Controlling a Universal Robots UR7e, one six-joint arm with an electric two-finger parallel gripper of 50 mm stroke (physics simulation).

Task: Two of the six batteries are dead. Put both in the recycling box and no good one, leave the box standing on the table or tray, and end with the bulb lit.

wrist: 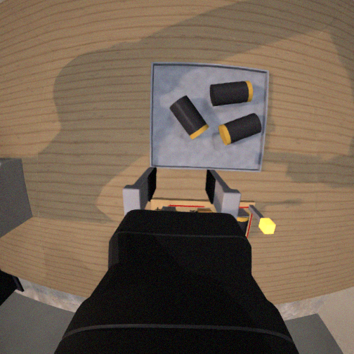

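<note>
Three black batteries with yellow ends, one at the left (pixel 188 117), one at the upper right (pixel 231 93) and one at the lower right (pixel 240 129), lie apart on their sides in the grey tray (pixel 151 145). My gripper (pixel 180 178) is open and empty, with its fingertips just beyond the tray's near edge in the view. Below them shows part of the wooden battery board (pixel 160 203) with red lines. A battery (pixel 243 225) at its right is partly hidden by my gripper, which covers most of the board. The bulb (pixel 267 226) shows bright yellow. The recycling box does not show.
The wooden table (pixel 100 110) surrounds the tray and carries broad shadows. A grey block (pixel 12 195) stands at the left edge of the view. A dark part (pixel 7 289) shows at the lower left.
</note>
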